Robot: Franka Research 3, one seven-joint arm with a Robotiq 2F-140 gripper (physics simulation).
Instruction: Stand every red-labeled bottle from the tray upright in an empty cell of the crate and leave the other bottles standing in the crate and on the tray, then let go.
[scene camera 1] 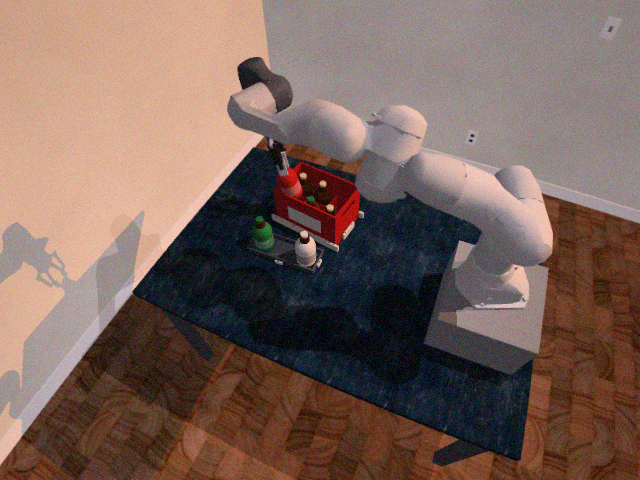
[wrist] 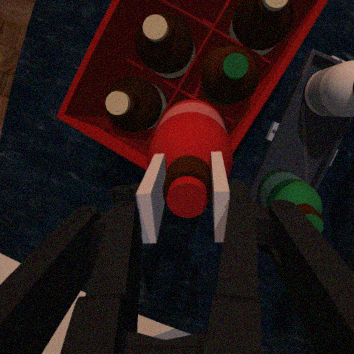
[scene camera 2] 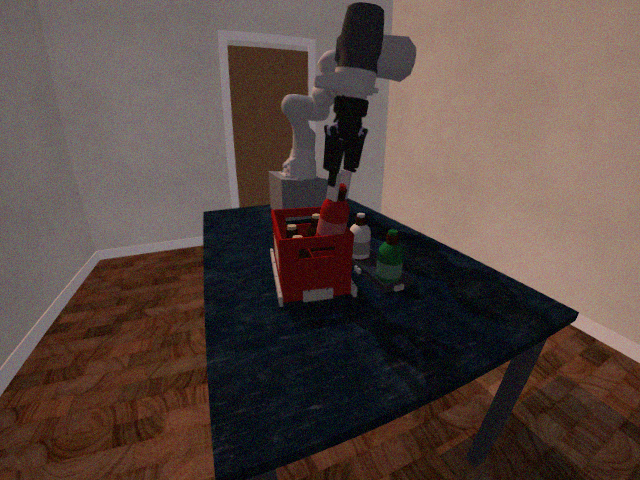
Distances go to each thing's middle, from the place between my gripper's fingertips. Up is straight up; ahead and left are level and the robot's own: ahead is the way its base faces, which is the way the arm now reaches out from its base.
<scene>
Now: the red bottle (scene camera 2: 333,218) 40 mm below my hand and 10 mm behind it.
</scene>
